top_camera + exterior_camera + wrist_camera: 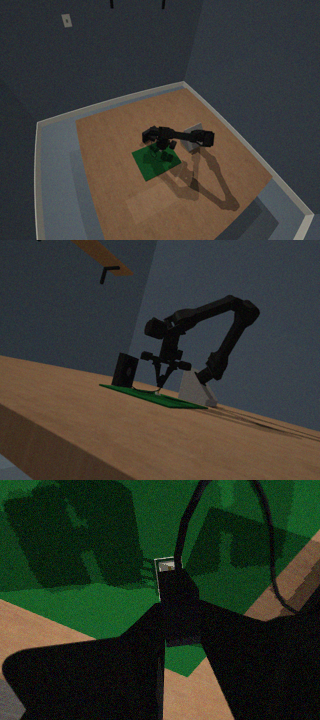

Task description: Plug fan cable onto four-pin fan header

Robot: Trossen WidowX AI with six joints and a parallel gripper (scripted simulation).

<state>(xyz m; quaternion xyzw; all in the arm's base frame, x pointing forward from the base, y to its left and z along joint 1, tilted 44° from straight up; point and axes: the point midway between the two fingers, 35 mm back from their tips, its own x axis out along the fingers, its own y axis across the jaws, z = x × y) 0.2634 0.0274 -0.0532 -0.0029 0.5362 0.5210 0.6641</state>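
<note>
Right now the green board is 6 cm below my gripper tip, 6 cm ahead of it and 5 cm to the left of it. From my gripper tip the other things lie so: fan cable plug 1 cm above; then black fan 12 cm to the right, 5 cm ahead, 2 cm above.
</note>
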